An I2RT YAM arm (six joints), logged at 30 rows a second.
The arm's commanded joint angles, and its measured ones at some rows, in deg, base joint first. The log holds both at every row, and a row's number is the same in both.
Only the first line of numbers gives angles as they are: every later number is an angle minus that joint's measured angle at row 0.
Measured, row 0:
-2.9 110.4 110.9 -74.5 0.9 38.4
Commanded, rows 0 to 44:
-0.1 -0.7 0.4 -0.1 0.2 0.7
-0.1 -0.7 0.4 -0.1 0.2 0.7
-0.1 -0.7 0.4 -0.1 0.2 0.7
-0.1 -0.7 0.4 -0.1 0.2 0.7
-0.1 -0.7 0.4 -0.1 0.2 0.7
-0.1 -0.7 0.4 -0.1 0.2 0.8
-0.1 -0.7 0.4 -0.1 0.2 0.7
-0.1 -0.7 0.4 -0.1 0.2 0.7
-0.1 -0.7 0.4 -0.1 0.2 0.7
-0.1 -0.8 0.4 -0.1 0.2 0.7
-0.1 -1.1 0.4 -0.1 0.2 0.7
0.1 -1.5 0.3 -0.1 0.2 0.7
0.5 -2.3 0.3 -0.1 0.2 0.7
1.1 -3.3 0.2 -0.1 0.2 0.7
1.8 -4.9 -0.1 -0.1 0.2 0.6
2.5 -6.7 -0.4 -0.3 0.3 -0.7
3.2 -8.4 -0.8 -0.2 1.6 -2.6
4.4 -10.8 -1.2 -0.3 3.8 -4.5
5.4 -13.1 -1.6 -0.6 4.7 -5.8
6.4 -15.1 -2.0 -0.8 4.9 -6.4
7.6 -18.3 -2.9 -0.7 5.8 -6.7
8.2 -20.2 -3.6 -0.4 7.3 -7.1
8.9 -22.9 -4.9 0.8 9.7 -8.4
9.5 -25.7 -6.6 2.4 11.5 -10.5
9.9 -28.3 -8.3 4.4 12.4 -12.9
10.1 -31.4 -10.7 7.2 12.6 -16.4
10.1 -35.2 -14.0 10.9 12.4 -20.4
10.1 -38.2 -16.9 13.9 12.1 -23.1
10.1 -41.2 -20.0 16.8 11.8 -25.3
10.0 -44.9 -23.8 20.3 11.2 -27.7
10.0 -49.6 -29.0 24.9 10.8 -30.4
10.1 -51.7 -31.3 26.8 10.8 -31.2
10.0 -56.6 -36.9 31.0 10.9 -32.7
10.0 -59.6 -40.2 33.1 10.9 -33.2
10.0 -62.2 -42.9 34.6 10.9 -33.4
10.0 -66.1 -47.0 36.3 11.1 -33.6
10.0 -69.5 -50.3 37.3 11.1 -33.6
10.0 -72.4 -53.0 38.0 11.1 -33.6
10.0 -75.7 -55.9 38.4 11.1 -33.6
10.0 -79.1 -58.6 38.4 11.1 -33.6
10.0 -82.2 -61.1 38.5 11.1 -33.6
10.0 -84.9 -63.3 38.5 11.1 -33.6
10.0 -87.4 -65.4 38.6 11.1 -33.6
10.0 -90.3 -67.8 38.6 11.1 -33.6
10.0 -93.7 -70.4 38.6 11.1 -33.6
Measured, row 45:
9.7 -88.6 -65.7 38.4 10.6 -32.1
